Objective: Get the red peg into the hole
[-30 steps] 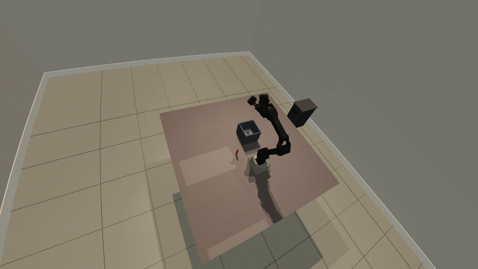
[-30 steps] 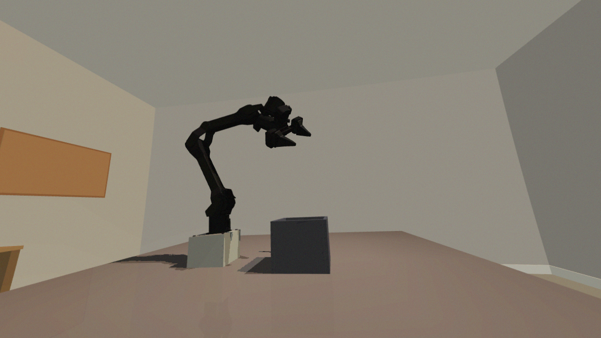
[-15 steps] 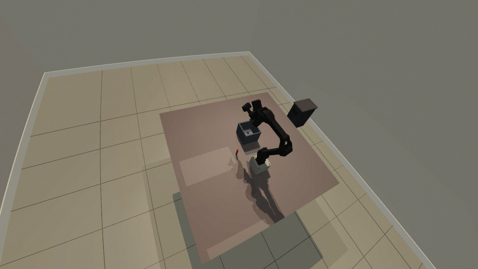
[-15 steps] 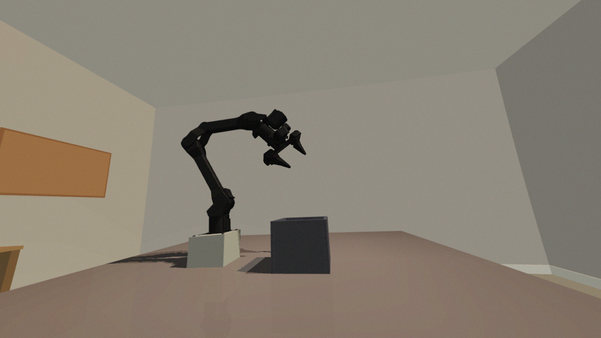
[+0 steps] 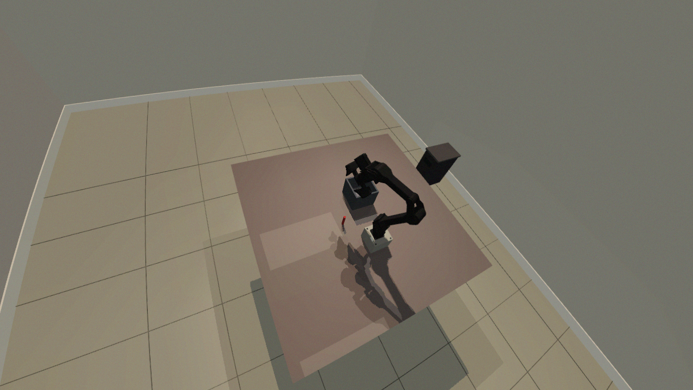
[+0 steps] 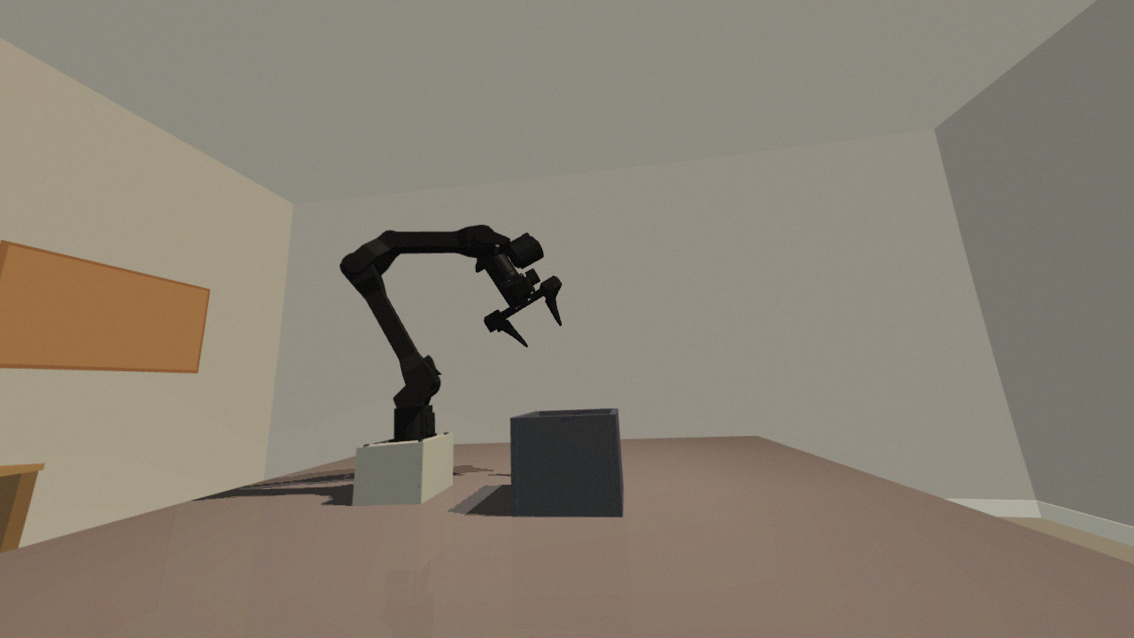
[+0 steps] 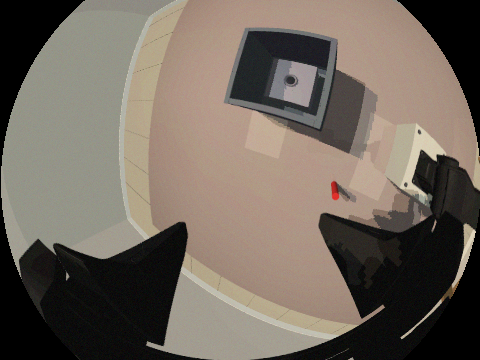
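Right now the red peg is 8 cm behind my gripper tip, 3 cm to the left of it and 25 cm below it. Also, from my gripper tip: light grey plate (7 cm ahead, 15 cm to the right, 25 cm below).
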